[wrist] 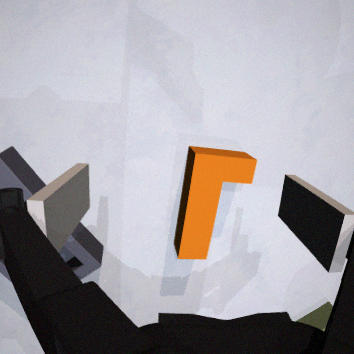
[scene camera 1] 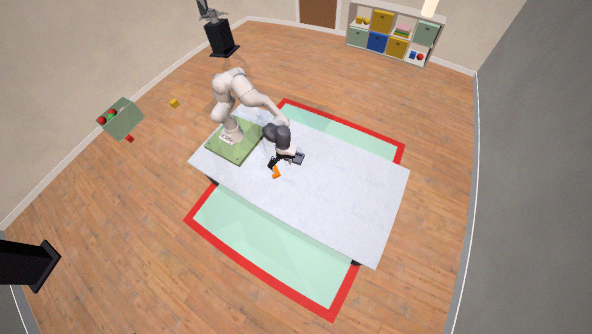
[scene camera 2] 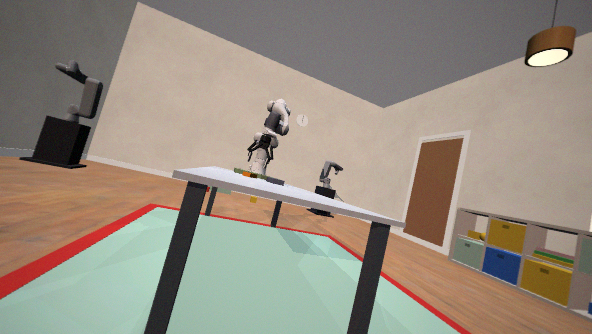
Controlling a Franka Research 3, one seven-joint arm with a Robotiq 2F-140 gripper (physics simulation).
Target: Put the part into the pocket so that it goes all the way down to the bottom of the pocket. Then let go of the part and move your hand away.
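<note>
The orange L-shaped part (scene camera 1: pixel 276 172) (scene camera 2: pixel 248 174) (wrist: pixel 200 200) lies flat on the table. The dark grey block with the pocket (scene camera 1: pixel 299 158) (scene camera 2: pixel 275 180) (wrist: pixel 91 246) sits apart from it; in the wrist view it is at the left, largely hidden behind a finger, and its pocket hardly shows. My gripper (scene camera 1: pixel 281 163) (scene camera 2: pixel 260 159) (wrist: pixel 187 190) is open and empty, above the table. In the wrist view the part shows between the two finger pads, with a gap on each side, its short arm pointing toward the right pad.
The arm stands on a green base plate (scene camera 1: pixel 240 156) (wrist: pixel 317 317) at one end of the white table (scene camera 1: pixel 340 200) (scene camera 2: pixel 320 198). A red-bordered mat (scene camera 1: pixel 260 245) (scene camera 2: pixel 265 280) lies under the table. A cube shelf (scene camera 1: pixel 395 6) and another robot on a black pedestal (scene camera 1: pixel 220 37) are farther off.
</note>
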